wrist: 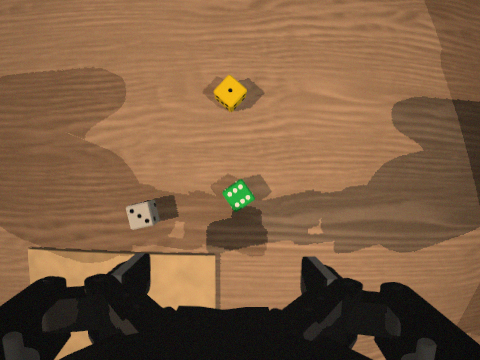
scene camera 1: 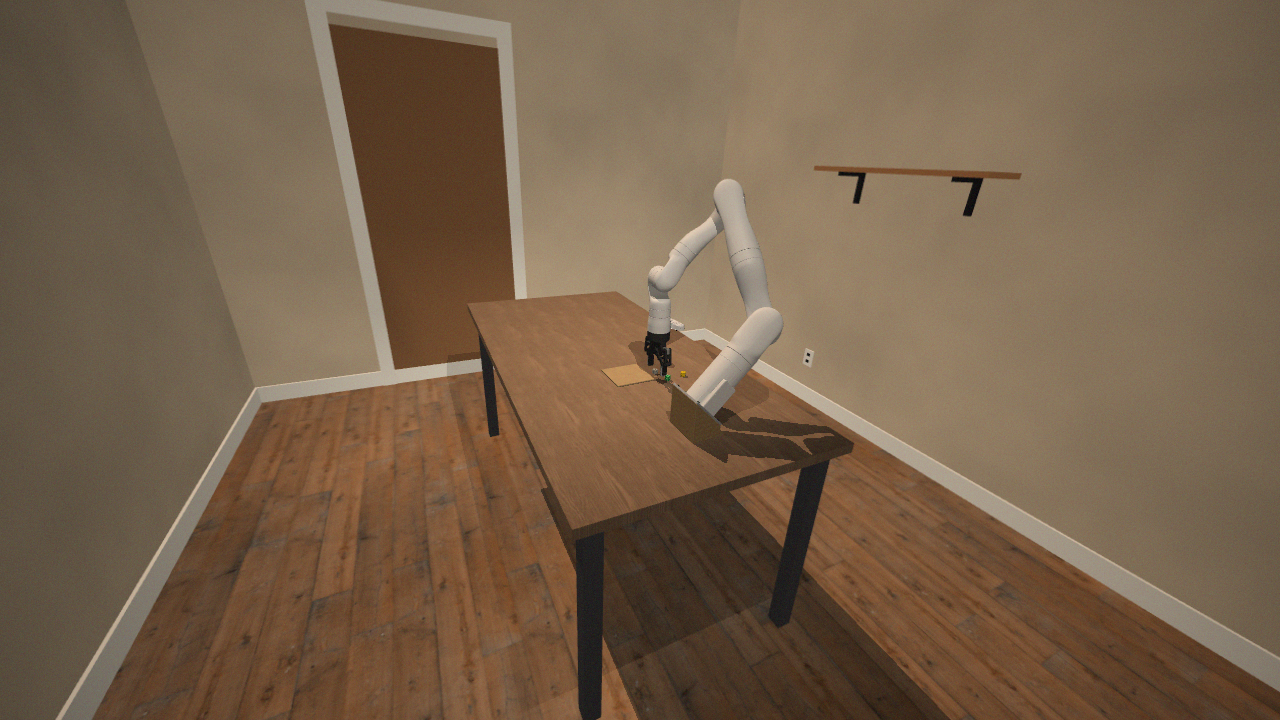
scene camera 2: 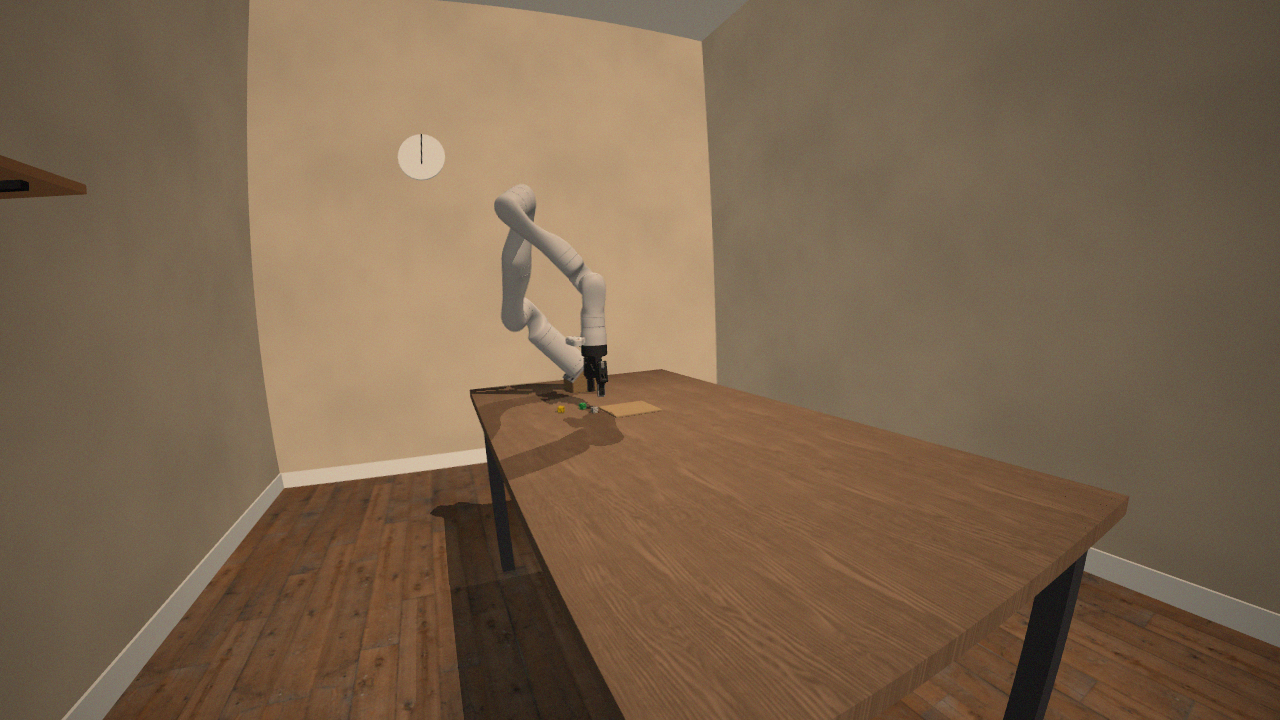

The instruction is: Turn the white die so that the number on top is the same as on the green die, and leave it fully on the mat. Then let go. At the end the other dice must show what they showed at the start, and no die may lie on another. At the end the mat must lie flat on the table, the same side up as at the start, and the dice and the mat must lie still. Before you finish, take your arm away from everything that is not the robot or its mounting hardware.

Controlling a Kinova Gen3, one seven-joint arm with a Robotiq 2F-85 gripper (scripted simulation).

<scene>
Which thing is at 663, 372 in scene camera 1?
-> The gripper.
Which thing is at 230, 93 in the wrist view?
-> A yellow die.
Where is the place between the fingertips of the gripper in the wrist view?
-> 226, 272
</scene>
